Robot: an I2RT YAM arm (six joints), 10 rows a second.
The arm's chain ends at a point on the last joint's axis. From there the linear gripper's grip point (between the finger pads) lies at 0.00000 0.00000 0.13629 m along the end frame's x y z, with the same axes.
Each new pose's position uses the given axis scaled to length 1; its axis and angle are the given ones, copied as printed.
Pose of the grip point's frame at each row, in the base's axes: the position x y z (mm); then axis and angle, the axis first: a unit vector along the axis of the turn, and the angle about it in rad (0 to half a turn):
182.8, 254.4, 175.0, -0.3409, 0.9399, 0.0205, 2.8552
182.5, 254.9, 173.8, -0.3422, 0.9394, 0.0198, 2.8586
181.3, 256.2, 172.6, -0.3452, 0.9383, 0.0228, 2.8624
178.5, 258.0, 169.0, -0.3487, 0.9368, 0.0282, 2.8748
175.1, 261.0, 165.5, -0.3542, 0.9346, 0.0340, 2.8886
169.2, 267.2, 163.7, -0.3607, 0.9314, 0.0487, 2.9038
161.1, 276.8, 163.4, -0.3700, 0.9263, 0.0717, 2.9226
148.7, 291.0, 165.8, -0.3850, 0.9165, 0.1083, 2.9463
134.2, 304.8, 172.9, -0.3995, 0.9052, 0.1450, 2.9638
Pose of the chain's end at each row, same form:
148.5, 236.1, 305.6, -0.3409, 0.9399, 0.0205, 2.8552
148.6, 236.9, 304.6, -0.3422, 0.9394, 0.0198, 2.8586
148.2, 237.5, 303.5, -0.3452, 0.9383, 0.0228, 2.8624
147.5, 238.4, 300.3, -0.3487, 0.9368, 0.0282, 2.8748
146.4, 240.4, 297.1, -0.3542, 0.9346, 0.0340, 2.8886
144.0, 243.4, 295.5, -0.3607, 0.9314, 0.0487, 2.9038
140.8, 248.0, 295.1, -0.3700, 0.9263, 0.0717, 2.9226
135.7, 254.0, 296.3, -0.3850, 0.9165, 0.1083, 2.9463
128.0, 259.7, 301.4, -0.3995, 0.9052, 0.1450, 2.9638

